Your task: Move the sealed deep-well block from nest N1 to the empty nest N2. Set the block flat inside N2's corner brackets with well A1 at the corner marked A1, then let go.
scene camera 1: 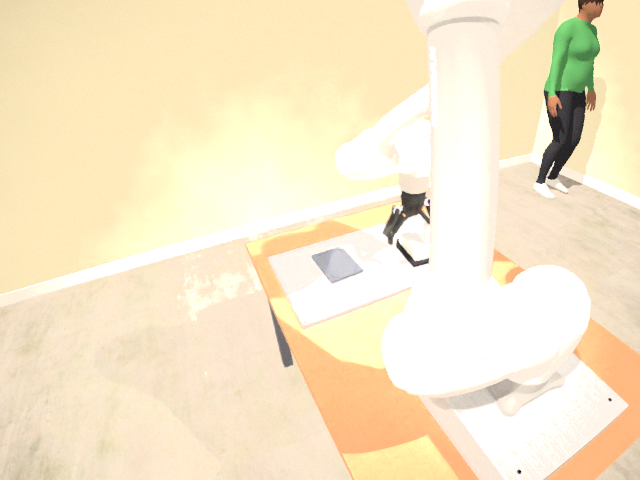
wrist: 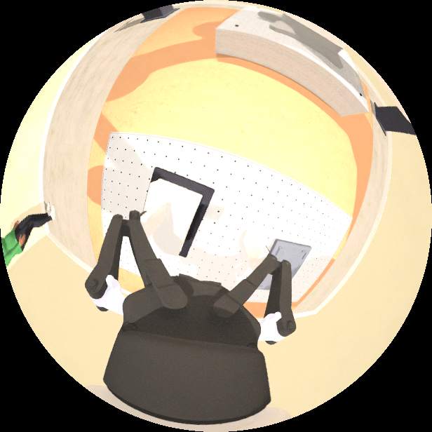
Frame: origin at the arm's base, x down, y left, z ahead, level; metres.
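Seen in the pictures: gripper, fingertip midpoint: point(scene camera 1: 408, 246).
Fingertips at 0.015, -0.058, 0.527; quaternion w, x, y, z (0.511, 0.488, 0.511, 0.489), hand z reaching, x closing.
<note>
Offsets run from my fingertips to a thing's top centre, as dx, dy, dz. Level surfaces: height alone.
A white, washed-out block {+0.011, -0.066, +0.038} point(scene camera 1: 416, 249) point(wrist: 172, 207) appears to sit in a dark-edged nest {+0.050, -0.066, +0.038} point(scene camera 1: 405, 253) point(wrist: 186, 180) on the perforated board; glare hides its wells and seal. A flat grey nest {+0.050, +0.231, +0.090} point(scene camera 1: 337, 264) point(wrist: 295, 254) lies apart on the same board, with no block on it. Labels N1, N2 and A1 are not readable. My gripper point(scene camera 1: 409, 232) point(wrist: 206, 221) is open and empty, above the board near the dark-edged nest. In the wrist view one finger is beside that nest and the other overlaps the grey nest. The arm hides part of the gripper and dark-edged nest in the scene view.
The white perforated board {dx +0.065} point(scene camera 1: 320, 304) point(wrist: 245, 185) lies on the orange-yellow table {dx +0.078} point(scene camera 1: 330, 403) point(wrist: 225, 100). The robot's raised base plate point(scene camera 1: 568, 428) point(wrist: 280, 62) stands at the other end. A person in green point(scene camera 1: 573, 51) point(wrist: 11, 245) stands on the floor beyond the table.
</note>
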